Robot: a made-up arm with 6 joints.
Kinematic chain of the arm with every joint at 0, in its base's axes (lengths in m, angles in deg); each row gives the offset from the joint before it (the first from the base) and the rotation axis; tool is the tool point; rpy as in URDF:
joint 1: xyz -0.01 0 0.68 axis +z
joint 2: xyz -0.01 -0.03 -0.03 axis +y
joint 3: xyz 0 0.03 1.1 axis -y
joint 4: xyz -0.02 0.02 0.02 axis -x
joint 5: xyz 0.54 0 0.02 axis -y
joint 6: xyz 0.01 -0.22 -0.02 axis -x
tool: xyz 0.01 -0.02 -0.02 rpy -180 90 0
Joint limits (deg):
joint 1: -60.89..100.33
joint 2: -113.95..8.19
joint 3: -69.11..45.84
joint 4: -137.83..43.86
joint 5: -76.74..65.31
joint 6: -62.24..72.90
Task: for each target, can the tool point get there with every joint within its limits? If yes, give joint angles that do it. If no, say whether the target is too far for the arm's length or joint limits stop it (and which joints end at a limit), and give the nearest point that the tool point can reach.
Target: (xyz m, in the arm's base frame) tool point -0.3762 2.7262 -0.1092
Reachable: no: too far | nearest point -0.5622 1.4001 0.4956 | short by 1.469 m
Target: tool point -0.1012 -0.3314 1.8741
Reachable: yes | joints 55.80 -40.79 23.23 -56.45 -26.88 43.21
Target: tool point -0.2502 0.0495 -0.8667
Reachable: no: joint limits stop it (at a limit: joint 2, joint 3, joint 5) | nearest point -0.5095 0.1029 0.3904 | short by 1.285 m
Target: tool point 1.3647 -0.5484 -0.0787
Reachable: no: joint limits stop it (at a limit: joint 1, joint 2, joint 3, joint 5) | nearest point 0.3147 -0.5812 0.5154 | short by 1.207 m
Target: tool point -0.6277 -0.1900 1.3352
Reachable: yes | joints 27.95 -74.20 -11.72 -115.58 8.98 50.64
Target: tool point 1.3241 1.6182 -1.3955
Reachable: no: too far | nearest point -0.1085 0.5992 0.4510 | short by 2.550 m
